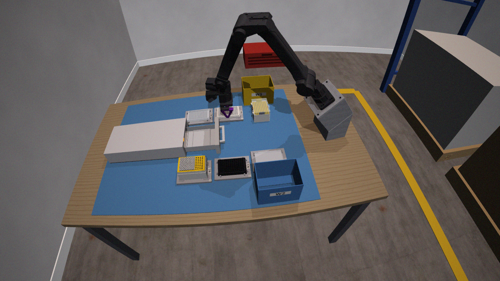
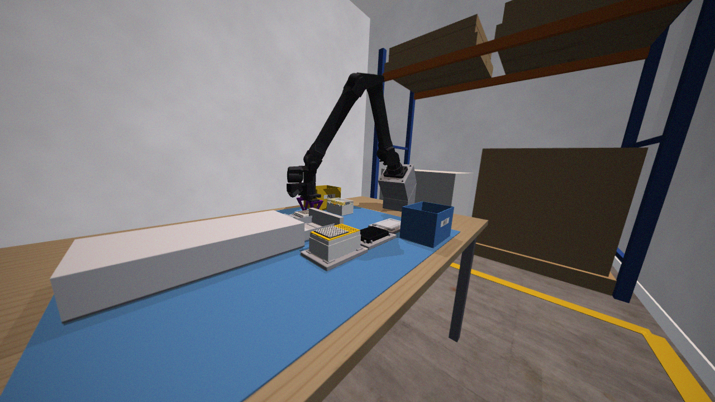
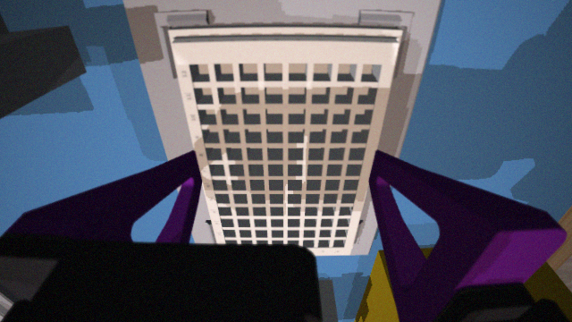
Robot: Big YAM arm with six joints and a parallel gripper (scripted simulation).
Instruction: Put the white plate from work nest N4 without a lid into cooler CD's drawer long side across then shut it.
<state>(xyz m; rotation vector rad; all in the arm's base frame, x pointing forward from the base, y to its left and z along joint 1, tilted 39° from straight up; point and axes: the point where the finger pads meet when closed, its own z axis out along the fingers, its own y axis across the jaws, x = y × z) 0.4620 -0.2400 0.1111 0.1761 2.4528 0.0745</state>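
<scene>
Now: hand 2 cm above the grey nest. The rest, counted from my hand: yellow bin W1 (20 cm behind, 11 cm to the right, 1 cm above); then drawer (20 cm ahead, 16 cm to the left); then cooler CD (32 cm ahead, 15 cm to the left, 1 cm above).
</scene>
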